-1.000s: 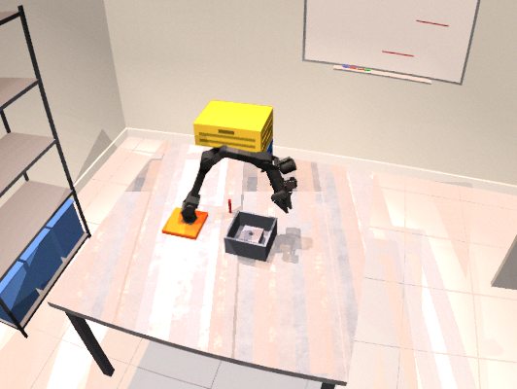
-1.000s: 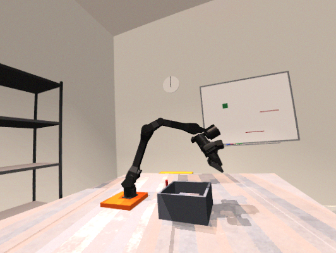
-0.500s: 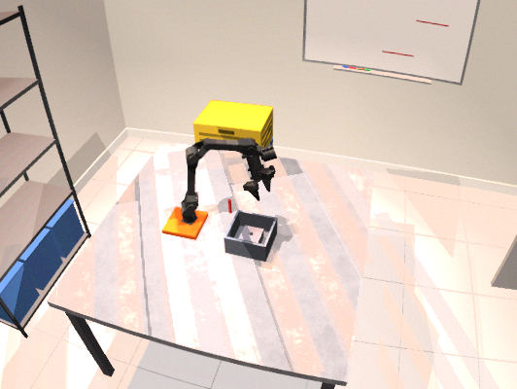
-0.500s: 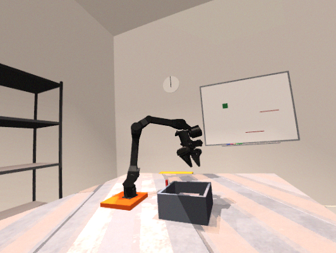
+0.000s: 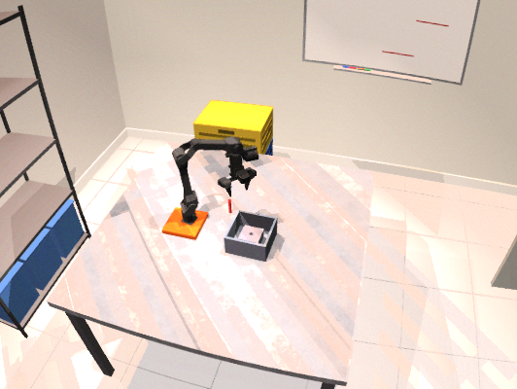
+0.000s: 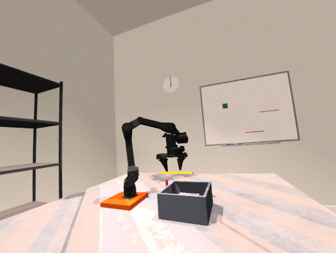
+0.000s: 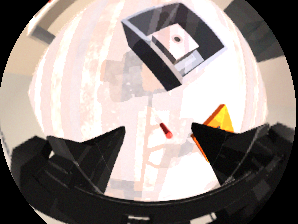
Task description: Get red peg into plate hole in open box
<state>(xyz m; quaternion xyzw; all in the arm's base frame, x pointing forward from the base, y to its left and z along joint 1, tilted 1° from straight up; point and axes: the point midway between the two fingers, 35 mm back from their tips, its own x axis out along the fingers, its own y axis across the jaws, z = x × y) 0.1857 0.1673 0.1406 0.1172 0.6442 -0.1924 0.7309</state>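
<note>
Right now the red peg is 9 cm below my gripper tip, 5 cm behind it and 1 cm to the right of it. From my gripper tip the other things lie so: dark grey box (15 cm to the right, 14 cm ahead, 10 cm below); white plate (15 cm to the right, 14 cm ahead, 9 cm below).
</note>
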